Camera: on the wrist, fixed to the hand. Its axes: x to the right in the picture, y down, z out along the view.
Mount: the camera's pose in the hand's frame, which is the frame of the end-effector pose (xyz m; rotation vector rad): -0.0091 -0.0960 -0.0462 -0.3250 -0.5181 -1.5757
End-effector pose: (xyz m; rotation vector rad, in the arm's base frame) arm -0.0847 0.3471 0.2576 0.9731 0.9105 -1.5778
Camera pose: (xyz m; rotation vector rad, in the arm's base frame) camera -0.1707 0.4106 0.2560 -0.6781 1.5751 -2.5659
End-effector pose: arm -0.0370 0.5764 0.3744 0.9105 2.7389 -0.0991
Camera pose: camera -0.0973 0.5007 0.4199 -1.2466 2.1499 -0.1239
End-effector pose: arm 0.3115 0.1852 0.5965 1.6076 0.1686 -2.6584
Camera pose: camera 0.3486 0.2853 0.5907 -0.2589 -1.2476 1.6652
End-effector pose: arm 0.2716 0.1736 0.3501 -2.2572 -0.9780 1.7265
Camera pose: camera 0.2729 0.2558 0.4185 -0.4037 -2.2616 1.2390
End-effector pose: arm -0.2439 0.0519 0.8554 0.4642 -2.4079 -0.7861
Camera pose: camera -0.1948 -0.0374 0.8230 -1.7711 1.3895 1.5605
